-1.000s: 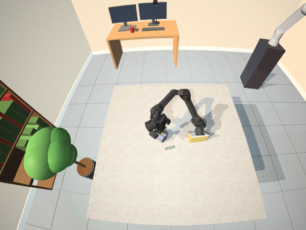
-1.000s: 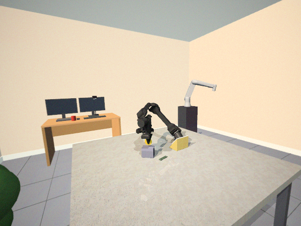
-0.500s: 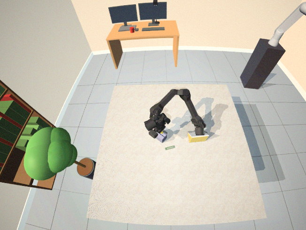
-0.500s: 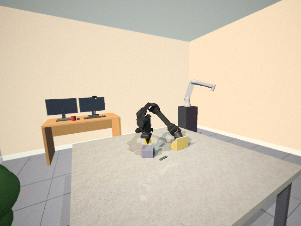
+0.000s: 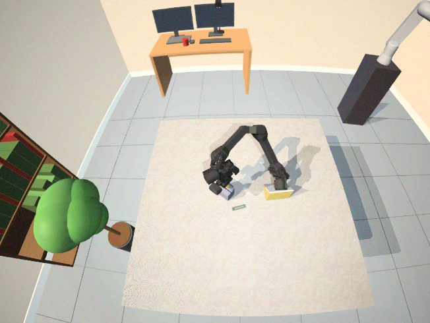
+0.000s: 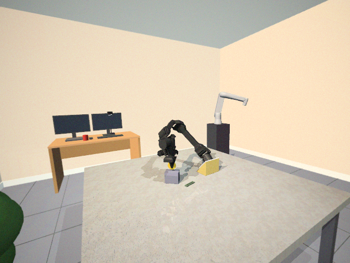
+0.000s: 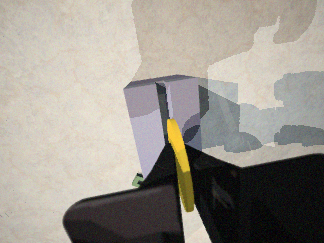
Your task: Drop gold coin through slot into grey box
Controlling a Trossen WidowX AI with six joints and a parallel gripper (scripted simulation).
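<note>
My gripper tip is now 2 cm below the gold coin.
</note>
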